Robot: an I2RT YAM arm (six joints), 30 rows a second.
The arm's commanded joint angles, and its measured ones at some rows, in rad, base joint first. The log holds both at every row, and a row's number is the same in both.
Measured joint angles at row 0:
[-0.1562 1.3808 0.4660 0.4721 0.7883 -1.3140]
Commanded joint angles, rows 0 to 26:
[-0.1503 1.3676 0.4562 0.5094 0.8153 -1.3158]
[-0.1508 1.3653 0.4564 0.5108 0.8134 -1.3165]
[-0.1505 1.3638 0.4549 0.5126 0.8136 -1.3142]
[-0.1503 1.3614 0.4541 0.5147 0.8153 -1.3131]
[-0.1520 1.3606 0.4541 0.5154 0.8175 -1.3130]
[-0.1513 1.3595 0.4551 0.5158 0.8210 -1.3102]
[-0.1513 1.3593 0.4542 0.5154 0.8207 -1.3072]
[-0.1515 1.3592 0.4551 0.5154 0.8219 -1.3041]
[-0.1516 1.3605 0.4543 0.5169 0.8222 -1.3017]
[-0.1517 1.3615 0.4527 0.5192 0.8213 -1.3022]
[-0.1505 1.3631 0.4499 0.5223 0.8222 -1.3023]
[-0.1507 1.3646 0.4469 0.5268 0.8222 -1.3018]
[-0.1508 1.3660 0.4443 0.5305 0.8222 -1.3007]
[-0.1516 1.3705 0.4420 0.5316 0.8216 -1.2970]
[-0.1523 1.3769 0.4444 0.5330 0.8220 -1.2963]
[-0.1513 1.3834 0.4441 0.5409 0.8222 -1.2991]
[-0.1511 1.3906 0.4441 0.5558 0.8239 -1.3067]
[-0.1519 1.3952 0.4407 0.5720 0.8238 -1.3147]
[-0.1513 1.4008 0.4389 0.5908 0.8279 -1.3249]
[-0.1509 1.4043 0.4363 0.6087 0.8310 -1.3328]
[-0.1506 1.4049 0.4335 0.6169 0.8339 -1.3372]
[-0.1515 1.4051 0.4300 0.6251 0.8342 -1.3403]
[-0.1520 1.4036 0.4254 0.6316 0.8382 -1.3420]
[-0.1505 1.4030 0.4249 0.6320 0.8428 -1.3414]
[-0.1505 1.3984 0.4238 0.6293 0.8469 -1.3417]
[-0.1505 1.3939 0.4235 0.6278 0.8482 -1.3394]
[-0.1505 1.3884 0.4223 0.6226 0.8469 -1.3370]
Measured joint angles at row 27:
[-0.1558 1.3941 0.4332 0.5869 0.8230 -1.3369]
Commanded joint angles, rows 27 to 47:
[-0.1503 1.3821 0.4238 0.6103 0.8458 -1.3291]
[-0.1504 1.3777 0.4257 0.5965 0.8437 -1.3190]
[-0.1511 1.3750 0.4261 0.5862 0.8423 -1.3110]
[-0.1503 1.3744 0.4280 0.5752 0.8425 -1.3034]
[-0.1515 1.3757 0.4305 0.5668 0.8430 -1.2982]
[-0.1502 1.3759 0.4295 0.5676 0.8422 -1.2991]
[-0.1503 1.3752 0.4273 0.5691 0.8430 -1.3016]
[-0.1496 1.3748 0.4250 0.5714 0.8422 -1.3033]
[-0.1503 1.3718 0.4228 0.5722 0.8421 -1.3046]
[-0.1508 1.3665 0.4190 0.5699 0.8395 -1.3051]
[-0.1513 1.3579 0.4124 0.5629 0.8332 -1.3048]
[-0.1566 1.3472 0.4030 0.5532 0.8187 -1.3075]
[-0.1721 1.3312 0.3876 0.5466 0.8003 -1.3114]
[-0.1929 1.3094 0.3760 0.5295 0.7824 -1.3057]
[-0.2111 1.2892 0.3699 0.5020 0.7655 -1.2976]
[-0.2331 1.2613 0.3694 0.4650 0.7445 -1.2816]
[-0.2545 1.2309 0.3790 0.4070 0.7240 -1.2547]
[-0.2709 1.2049 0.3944 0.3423 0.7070 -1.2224]
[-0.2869 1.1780 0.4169 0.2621 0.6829 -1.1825]
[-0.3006 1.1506 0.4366 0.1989 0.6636 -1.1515]
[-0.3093 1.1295 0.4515 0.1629 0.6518 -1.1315]
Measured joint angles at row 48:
[-0.2916 1.1805 0.4007 0.3378 0.7261 -1.2411]
